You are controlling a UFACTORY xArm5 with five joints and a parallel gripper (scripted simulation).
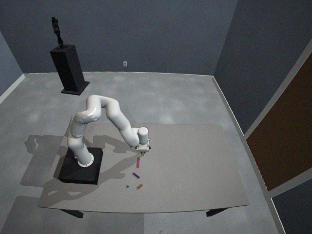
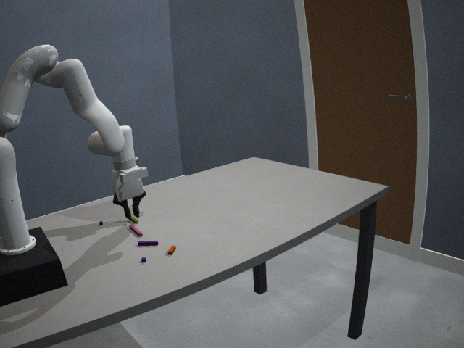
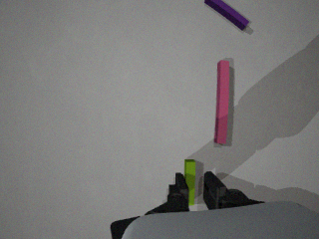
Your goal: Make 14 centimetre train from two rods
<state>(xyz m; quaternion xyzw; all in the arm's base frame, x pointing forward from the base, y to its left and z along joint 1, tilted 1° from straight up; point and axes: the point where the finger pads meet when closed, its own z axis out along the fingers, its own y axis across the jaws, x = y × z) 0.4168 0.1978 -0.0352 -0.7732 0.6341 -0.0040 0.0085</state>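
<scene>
Right now my hand is 30 mm above the lime rod. From my hand the other things lie so: orange rod (40 mm ahead, 290 mm to the right, 30 mm below); purple rod (10 mm behind, 210 mm to the right, 30 mm below); pink rod (20 mm behind, 90 mm to the right, 30 mm below).
</scene>
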